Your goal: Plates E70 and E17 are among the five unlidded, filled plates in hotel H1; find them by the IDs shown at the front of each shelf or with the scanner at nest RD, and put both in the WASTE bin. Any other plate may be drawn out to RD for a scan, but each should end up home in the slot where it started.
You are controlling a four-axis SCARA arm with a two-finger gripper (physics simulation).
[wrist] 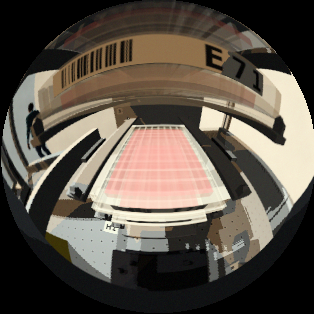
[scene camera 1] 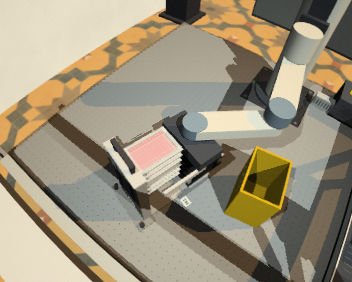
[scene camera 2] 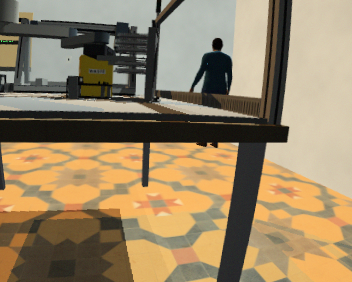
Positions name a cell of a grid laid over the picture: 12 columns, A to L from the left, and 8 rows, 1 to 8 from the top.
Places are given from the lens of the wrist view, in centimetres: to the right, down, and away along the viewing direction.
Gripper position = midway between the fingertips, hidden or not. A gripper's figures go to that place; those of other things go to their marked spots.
my gripper (wrist: G4): 0, -3, 11
hotel H1 (wrist: F3): -2, -6, 13
black nest RD (wrist: G7): 0, 14, 5
